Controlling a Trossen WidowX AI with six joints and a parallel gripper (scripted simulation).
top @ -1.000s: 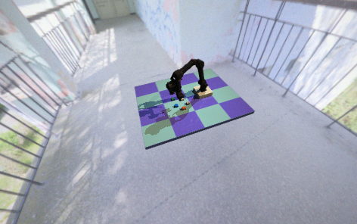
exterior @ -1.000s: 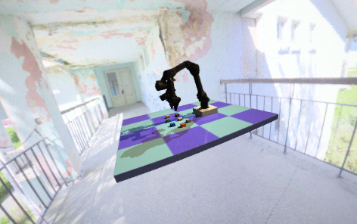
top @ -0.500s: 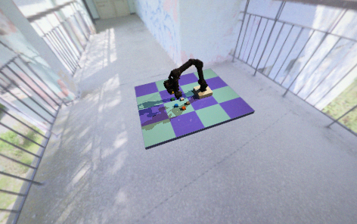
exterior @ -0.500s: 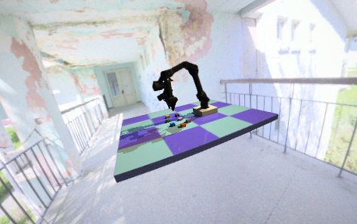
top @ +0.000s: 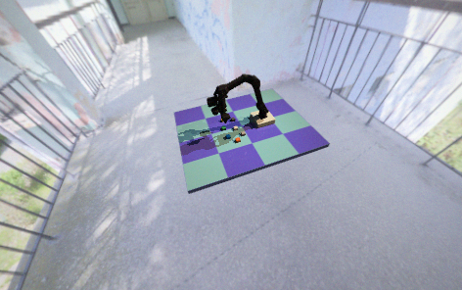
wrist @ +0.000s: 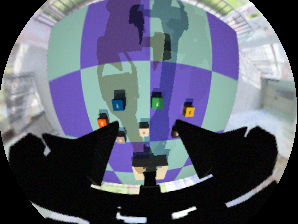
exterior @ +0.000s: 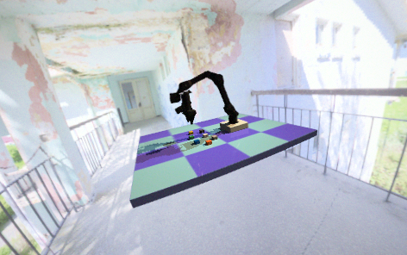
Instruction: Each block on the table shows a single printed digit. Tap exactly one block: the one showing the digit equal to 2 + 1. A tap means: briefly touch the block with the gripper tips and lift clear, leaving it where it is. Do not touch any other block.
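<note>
Now: the green block 30 mm to the right of my gripper tip and 110 mm below it. From my gripper tip the other things lie so: blue block: 10 mm ahead, 80 mm to the left, 110 mm below; then red-orange block: 40 mm behind, 150 mm to the left, 110 mm below.
</note>
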